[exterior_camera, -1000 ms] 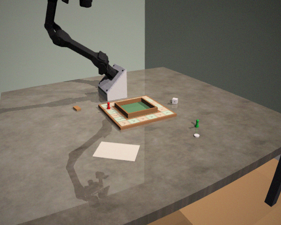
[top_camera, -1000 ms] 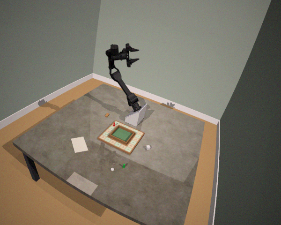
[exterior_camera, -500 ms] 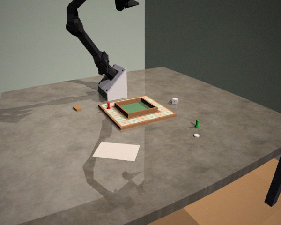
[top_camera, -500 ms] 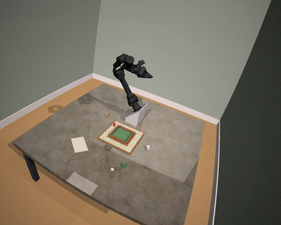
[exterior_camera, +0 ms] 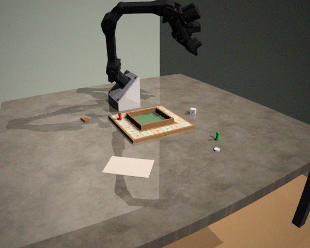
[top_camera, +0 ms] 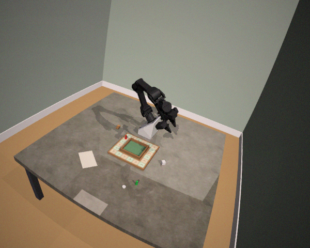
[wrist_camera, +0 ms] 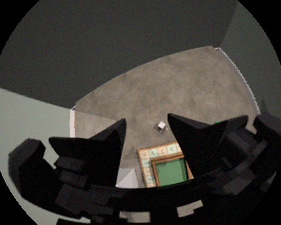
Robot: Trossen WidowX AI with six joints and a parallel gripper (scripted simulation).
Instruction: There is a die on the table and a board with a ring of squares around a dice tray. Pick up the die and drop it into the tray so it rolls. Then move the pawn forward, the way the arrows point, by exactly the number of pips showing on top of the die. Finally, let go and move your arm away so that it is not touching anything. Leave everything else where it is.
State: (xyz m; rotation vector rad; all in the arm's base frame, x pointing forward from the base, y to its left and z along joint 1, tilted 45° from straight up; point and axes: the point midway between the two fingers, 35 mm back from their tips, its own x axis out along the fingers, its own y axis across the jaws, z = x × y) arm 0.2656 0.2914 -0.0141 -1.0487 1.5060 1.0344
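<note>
The white die is 10 mm ahead of my gripper tip and 280 mm below it. From my gripper tip the other things lie so: green pawn (280 mm ahead, 60 mm to the right, 280 mm below); red pawn (50 mm behind, 340 mm to the right, 270 mm below); green dice tray (10 mm ahead, 230 mm to the right, 290 mm below).
</note>
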